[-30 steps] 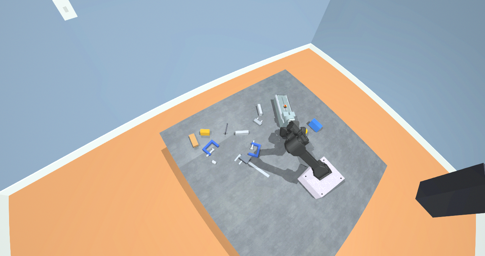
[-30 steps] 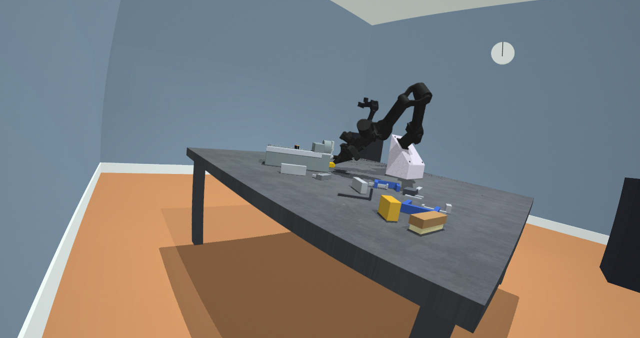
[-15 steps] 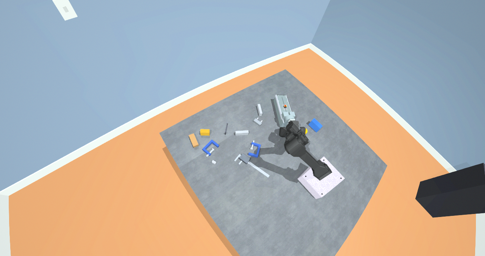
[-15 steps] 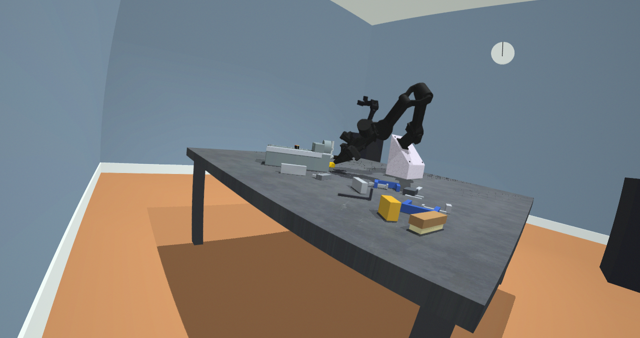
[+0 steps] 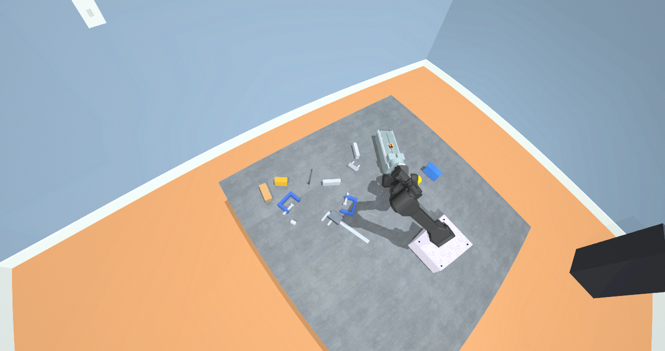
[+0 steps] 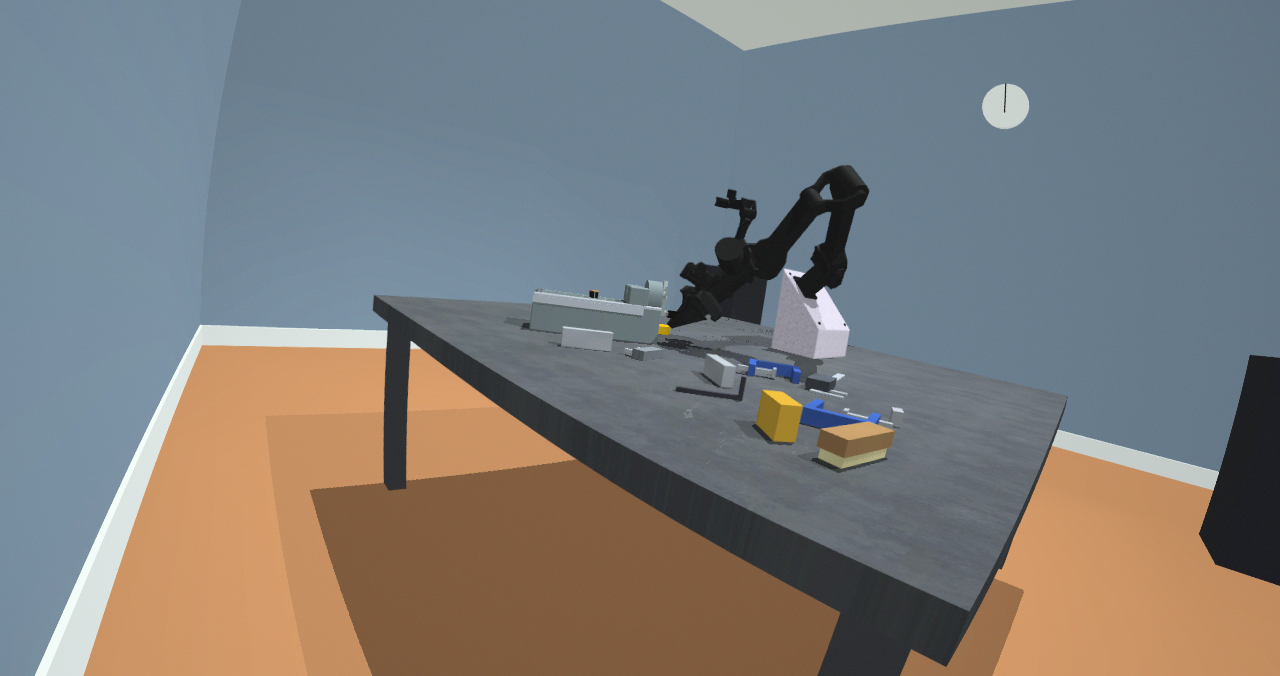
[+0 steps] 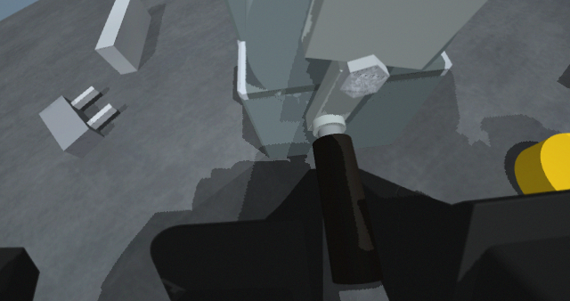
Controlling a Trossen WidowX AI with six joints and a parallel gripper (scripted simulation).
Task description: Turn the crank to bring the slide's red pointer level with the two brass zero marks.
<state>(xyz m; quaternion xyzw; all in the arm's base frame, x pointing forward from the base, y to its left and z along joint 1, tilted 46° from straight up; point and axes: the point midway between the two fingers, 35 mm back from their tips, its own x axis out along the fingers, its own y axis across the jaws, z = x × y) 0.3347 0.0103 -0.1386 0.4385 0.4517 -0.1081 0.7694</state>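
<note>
The red pointer lies 140 mm ahead of my gripper tip, 100 mm to the right of it and 50 mm above it. From my gripper tip the other things lie so: dark handle: 10 mm behind, 10 mm to the left, 30 mm above; yellow round piece: 90 mm behind, 120 mm to the right, 30 mm below; pronged grey block: 180 mm ahead, 120 mm to the left, 30 mm below.
</note>
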